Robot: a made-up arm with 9 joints. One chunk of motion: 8 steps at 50 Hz.
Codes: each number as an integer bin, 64 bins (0 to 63) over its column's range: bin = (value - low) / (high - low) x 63, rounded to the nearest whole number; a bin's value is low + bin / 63 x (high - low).
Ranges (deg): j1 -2..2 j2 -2..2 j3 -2..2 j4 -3..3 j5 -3..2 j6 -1..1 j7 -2..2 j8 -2..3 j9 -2..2
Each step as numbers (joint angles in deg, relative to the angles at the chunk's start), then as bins.
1 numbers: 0.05 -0.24 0.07 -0.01 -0.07 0.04 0.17 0.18 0.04
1 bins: 32 28 33 31 37 33 34 27 32
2 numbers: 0.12 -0.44 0.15 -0.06 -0.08 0.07 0.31 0.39 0.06
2 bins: 33 25 34 31 37 34 36 30 32
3 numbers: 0.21 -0.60 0.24 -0.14 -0.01 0.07 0.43 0.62 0.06
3 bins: 35 22 35 30 38 34 38 33 32
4 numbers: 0.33 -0.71 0.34 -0.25 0.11 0.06 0.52 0.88 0.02
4 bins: 37 20 37 29 39 33 40 36 32
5 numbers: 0.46 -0.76 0.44 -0.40 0.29 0.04 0.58 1.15 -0.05
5 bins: 39 20 38 27 41 33 41 40 31
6 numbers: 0.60 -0.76 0.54 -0.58 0.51 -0.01 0.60 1.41 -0.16
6 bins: 41 20 40 25 44 31 41 43 29
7 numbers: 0.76 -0.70 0.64 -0.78 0.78 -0.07 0.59 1.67 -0.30
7 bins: 43 20 42 23 48 29 41 46 27
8 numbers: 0.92 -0.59 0.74 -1.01 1.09 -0.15 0.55 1.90 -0.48
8 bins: 46 22 43 21 52 27 40 49 24
